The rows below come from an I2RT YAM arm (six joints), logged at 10 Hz.
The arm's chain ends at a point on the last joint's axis. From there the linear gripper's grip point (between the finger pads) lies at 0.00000 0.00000 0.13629 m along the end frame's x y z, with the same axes.
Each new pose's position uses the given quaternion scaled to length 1; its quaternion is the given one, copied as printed.
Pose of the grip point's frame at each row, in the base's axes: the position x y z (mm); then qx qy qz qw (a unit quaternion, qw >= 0):
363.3 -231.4 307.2 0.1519 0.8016 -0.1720 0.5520
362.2 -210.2 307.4 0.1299 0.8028 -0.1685 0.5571
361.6 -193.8 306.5 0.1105 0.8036 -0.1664 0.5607
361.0 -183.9 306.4 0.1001 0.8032 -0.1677 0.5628
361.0 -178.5 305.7 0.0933 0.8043 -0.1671 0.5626
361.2 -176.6 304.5 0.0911 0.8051 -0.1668 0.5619
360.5 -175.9 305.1 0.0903 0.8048 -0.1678 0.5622
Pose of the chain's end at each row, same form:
249.8 -171.0 352.4 0.1519 0.8016 -0.1720 0.5520
246.3 -153.6 351.4 0.1299 0.8028 -0.1685 0.5571
243.8 -140.5 349.6 0.1105 0.8036 -0.1664 0.5607
242.4 -131.8 348.7 0.1001 0.8032 -0.1677 0.5628
241.9 -127.6 348.1 0.0933 0.8043 -0.1671 0.5626
242.0 -126.0 347.1 0.0911 0.8051 -0.1668 0.5619
241.3 -125.3 347.6 0.0903 0.8048 -0.1678 0.5622

